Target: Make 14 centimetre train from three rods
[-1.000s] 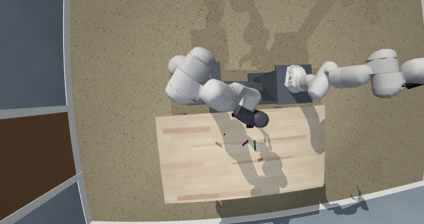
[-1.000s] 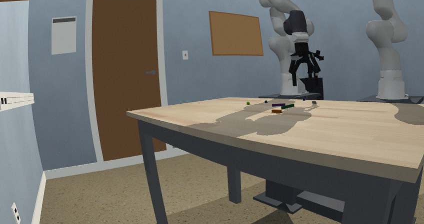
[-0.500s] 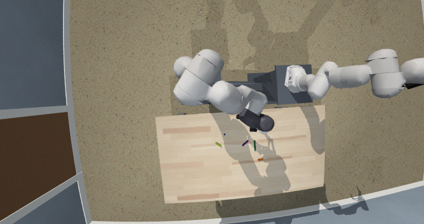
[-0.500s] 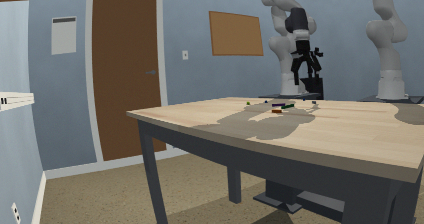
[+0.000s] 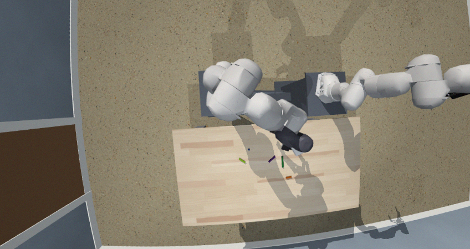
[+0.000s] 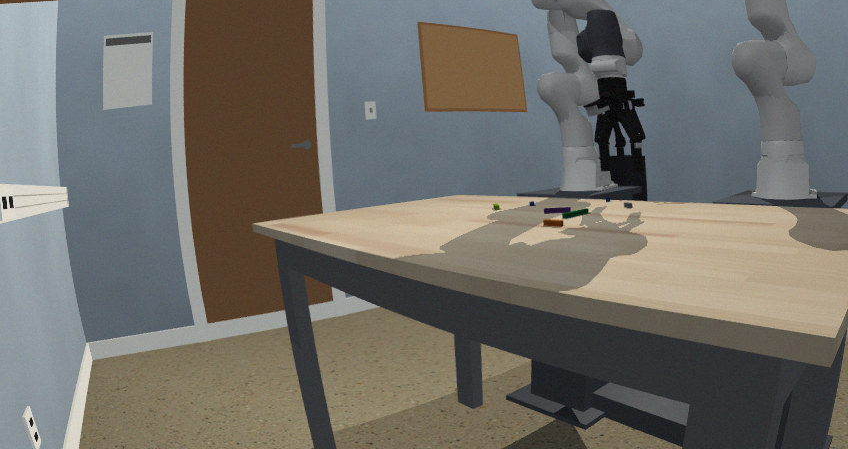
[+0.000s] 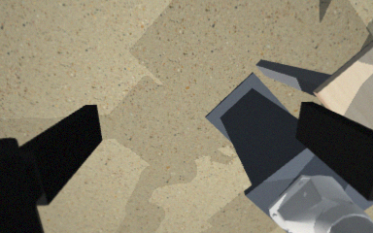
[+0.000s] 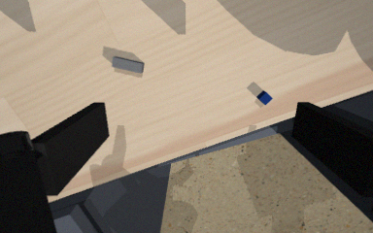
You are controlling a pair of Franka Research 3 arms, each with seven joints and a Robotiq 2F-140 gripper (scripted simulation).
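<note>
Right now the grey rod is 5 cm ahead of my right hand, 6 cm to the left of it and 8 cm below it. Round my right hand: lime rod (20 cm ahead, 26 cm to the right, 8 cm below); then purple rod (19 cm ahead, 4 cm to the right, 8 cm below); then green rod (21 cm ahead, 3 cm to the left, 8 cm below).
</note>
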